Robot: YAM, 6 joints.
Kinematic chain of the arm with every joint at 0, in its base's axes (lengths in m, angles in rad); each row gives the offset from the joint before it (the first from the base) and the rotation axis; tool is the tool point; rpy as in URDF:
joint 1: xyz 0 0 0.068 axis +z
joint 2: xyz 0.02 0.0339 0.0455 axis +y
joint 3: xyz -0.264 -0.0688 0 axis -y
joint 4: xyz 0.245 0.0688 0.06 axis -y
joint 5: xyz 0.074 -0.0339 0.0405 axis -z
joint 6: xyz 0.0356 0 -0.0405 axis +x
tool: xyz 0 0 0 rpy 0 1.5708 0
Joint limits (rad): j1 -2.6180..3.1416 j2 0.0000..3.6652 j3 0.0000..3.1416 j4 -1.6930..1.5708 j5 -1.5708..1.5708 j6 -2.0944..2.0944
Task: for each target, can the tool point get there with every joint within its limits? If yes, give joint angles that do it. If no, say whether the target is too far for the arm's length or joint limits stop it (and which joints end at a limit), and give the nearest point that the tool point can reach.
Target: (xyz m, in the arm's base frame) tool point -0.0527 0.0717 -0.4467
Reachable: no: joint limits stop it (at a limit: joint 2) | nearest point -0.0724 0.0985 -0.3575 | short by 0.095 m
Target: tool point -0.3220 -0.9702 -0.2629
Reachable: no: too far | nearest point -0.1909 -0.5750 -0.1065 | short by 0.445 m
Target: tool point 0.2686 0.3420 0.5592
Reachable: yes | joints 0.8963 2.1431 2.7413 -0.2613 -0.1061 1.6503
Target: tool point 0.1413 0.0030 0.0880
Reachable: yes | joints 0.1514 1.8849 0.5952 -1.2654 0.5400 1.2206
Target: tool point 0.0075 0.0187 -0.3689
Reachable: no: joint limits stop it (at a limit: joint 2) | nearest point 0.0190 0.0473 -0.3216 | short by 0.056 m
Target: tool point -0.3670 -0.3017 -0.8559
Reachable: no: too far | nearest point -0.2650 -0.2179 -0.3678 | short by 0.506 m
